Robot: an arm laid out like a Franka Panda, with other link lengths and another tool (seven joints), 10 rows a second.
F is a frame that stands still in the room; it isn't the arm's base.
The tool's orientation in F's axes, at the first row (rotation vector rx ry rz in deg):
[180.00, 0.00, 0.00]
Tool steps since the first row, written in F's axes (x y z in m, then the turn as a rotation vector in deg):
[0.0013, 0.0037, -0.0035, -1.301, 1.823, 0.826]
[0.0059, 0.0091, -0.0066, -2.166, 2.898, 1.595]
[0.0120, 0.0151, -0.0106, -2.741, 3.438, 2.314]
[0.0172, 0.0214, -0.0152, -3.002, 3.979, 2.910]
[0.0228, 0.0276, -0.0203, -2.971, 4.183, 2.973]
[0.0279, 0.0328, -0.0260, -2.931, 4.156, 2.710]
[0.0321, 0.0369, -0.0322, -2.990, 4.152, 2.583]
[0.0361, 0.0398, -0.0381, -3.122, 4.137, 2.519]
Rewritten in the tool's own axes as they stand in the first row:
[0.0013, -0.0037, 0.0035, -1.301, -1.823, -0.826]
[0.0059, -0.0091, 0.0066, -2.166, -2.898, -1.595]
[0.0120, -0.0151, 0.0106, -2.741, -3.438, -2.314]
[0.0172, -0.0214, 0.0152, -3.002, -3.979, -2.910]
[0.0228, -0.0276, 0.0203, -2.971, -4.183, -2.973]
[0.0279, -0.0328, 0.0260, -2.931, -4.156, -2.710]
[0.0321, -0.0369, 0.0322, -2.990, -4.152, -2.583]
[0.0361, -0.0398, 0.0381, -3.122, -4.137, -2.519]

